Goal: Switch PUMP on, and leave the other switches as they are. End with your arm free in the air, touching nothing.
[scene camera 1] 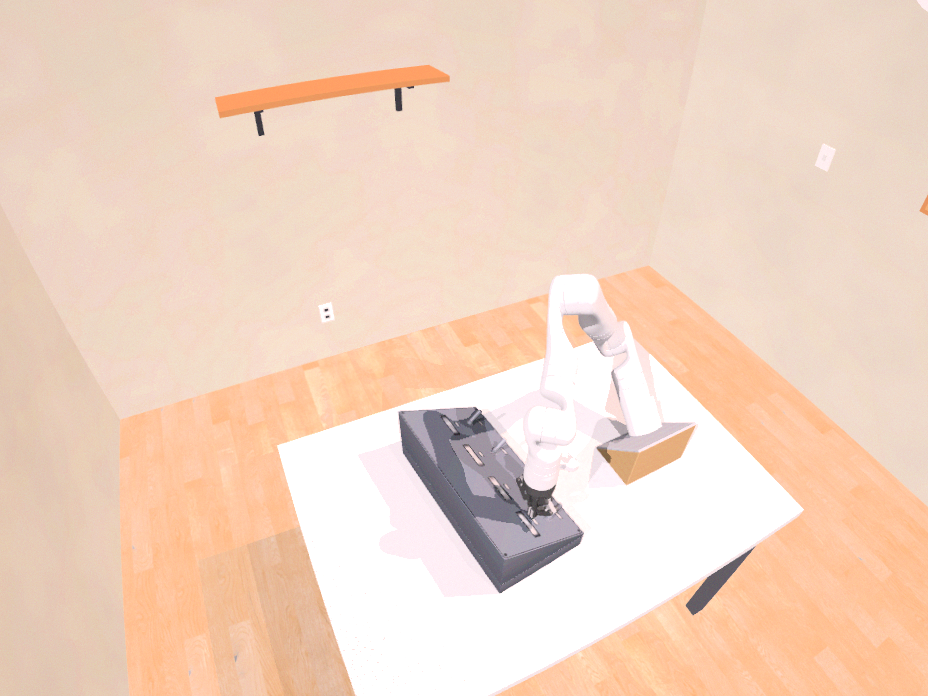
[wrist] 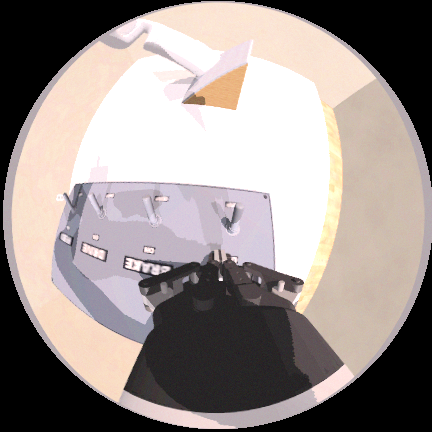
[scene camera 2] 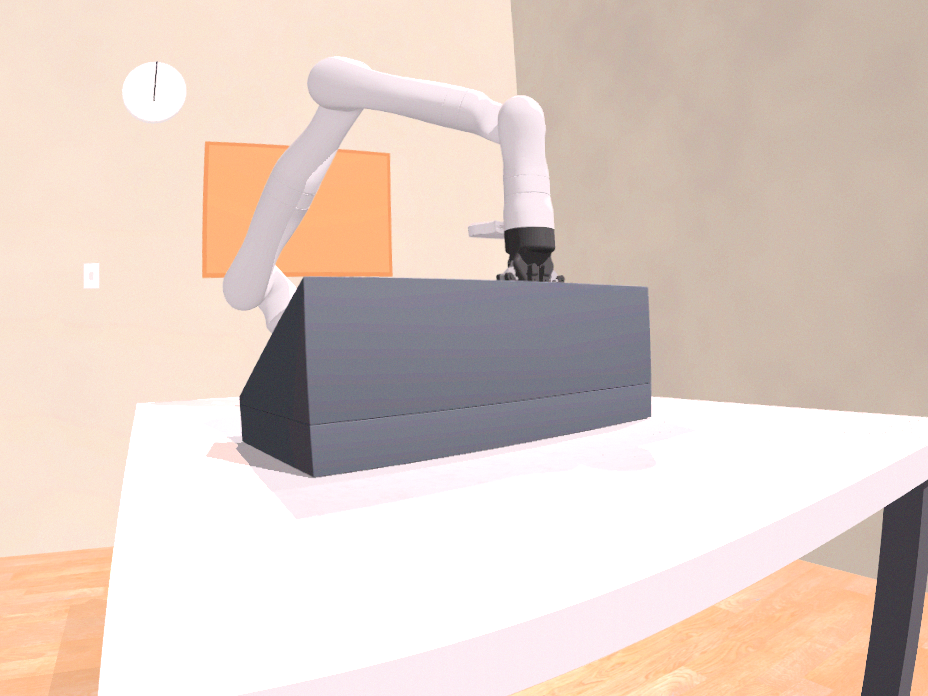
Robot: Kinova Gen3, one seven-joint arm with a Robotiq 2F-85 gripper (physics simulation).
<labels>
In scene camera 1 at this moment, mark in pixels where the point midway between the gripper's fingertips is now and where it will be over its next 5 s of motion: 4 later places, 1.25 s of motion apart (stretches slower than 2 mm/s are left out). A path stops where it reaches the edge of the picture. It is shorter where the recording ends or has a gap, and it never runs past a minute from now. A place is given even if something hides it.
My gripper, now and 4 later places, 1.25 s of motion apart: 532,514; 536,500; 569,487; 568,495; 546,505
</labels>
